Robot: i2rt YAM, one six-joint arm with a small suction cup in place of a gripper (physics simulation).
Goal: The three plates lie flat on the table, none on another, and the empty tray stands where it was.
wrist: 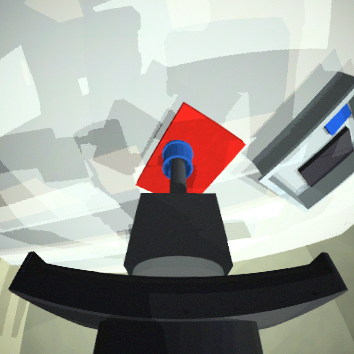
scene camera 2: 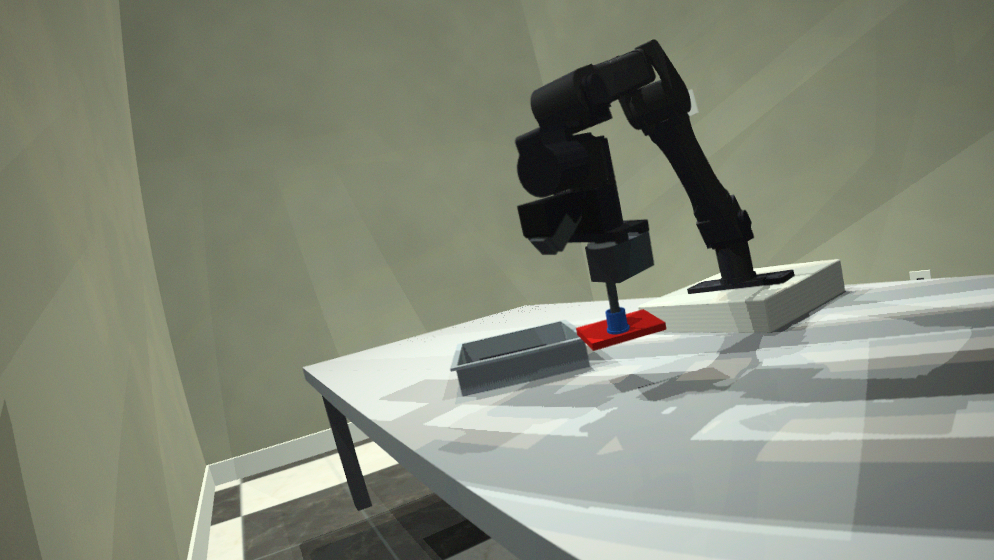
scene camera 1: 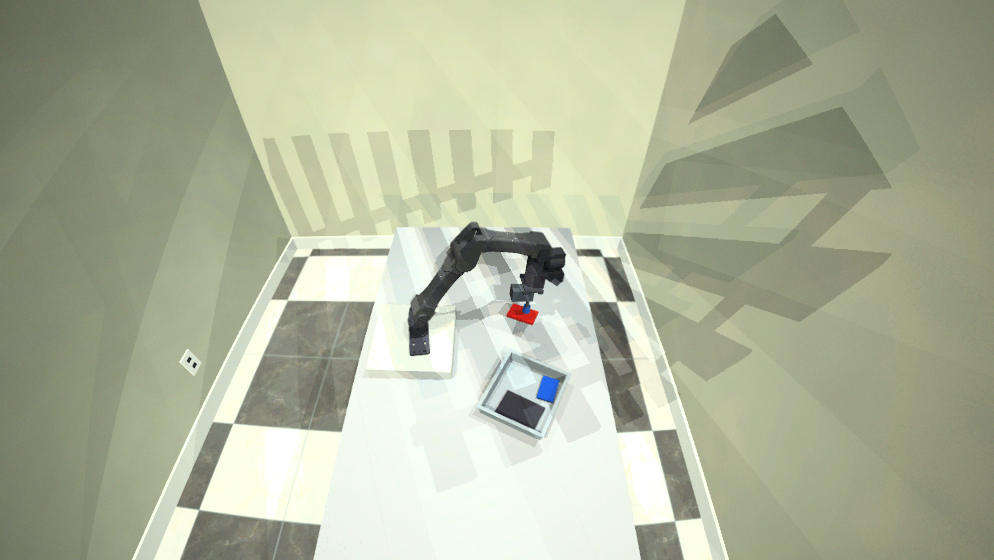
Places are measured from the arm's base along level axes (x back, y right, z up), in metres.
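Pixels of known places: hand at its tool point: [wrist: 177, 148] [scene camera 2: 619, 337] [scene camera 1: 525, 313]; arm's base at its link origin: [scene camera 2: 739, 284] [scene camera 1: 419, 332].
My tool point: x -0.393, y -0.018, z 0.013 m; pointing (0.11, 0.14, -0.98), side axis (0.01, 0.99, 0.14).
Note:
Ahead of a thing's pixels: the offset from my tool point to its middle. Level surfaces: height alone.
My blue suction cup [scene camera 1: 526, 307] [scene camera 2: 616, 321] [wrist: 178, 157] sits on the red plate {dz +0.008, dx +0.013, dy +0.008 m} [scene camera 1: 518, 315] [scene camera 2: 639, 321] [wrist: 211, 147], which is at table level outside the tray, between the tray and the arm's base. I cannot tell whether the plate rests on the table or hangs just above it. The grey tray {dz -0.044, dx +0.064, dy +0.297 m} [scene camera 1: 487, 387] [scene camera 2: 517, 366] [wrist: 291, 130] stands close by. Inside it lie a blue plate {dz -0.061, dx -0.020, dy +0.286 m} [scene camera 1: 548, 388] [wrist: 338, 120] and a dark plate {dz -0.061, dx +0.090, dy +0.347 m} [scene camera 1: 519, 408] [wrist: 326, 158], side by side. In scene camera 2 the tray's wall hides both.
The arm's base stands on a white block [scene camera 1: 388, 341] [scene camera 2: 778, 296] at the table's side. The white table {dz -0.069 m} [scene camera 1: 473, 487] [scene camera 2: 695, 446] is crossed by patchy shadows. Its edge runs near the tray in scene camera 2.

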